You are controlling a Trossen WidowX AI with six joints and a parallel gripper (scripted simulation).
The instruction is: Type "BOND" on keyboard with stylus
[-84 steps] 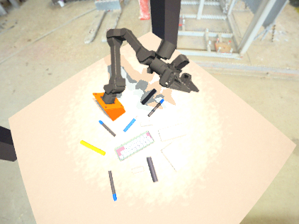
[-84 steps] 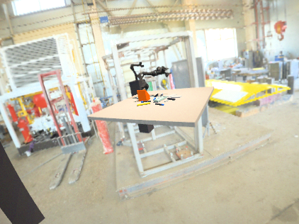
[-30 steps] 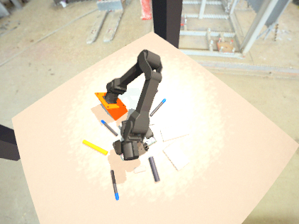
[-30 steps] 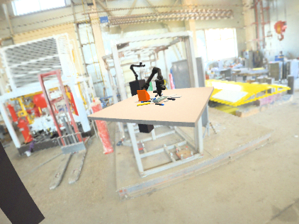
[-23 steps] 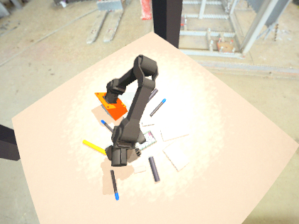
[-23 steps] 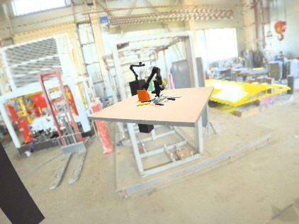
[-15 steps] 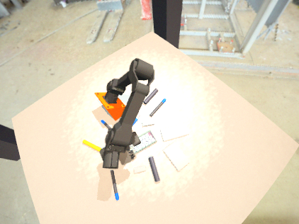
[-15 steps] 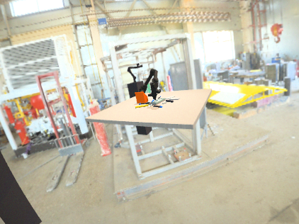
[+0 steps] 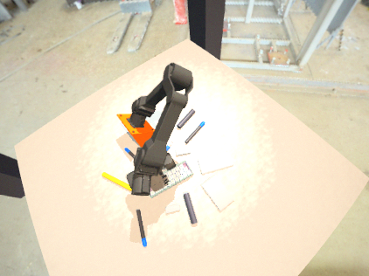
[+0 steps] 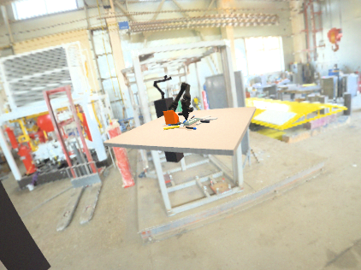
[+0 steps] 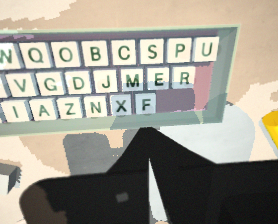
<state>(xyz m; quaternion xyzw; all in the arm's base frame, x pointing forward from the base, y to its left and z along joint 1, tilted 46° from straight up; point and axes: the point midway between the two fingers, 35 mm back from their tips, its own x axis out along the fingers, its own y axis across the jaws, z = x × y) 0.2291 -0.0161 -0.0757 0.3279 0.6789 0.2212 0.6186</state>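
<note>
My gripper tip is now 11 cm to the right of the blue stylus, 8 cm past it and 3 cm above it. Round my gripper tip: stylus tip: 15 cm to the left, 9 cm behind, 3 cm below; yellow pen: 15 cm to the right, 10 cm behind, 3 cm below.
</note>
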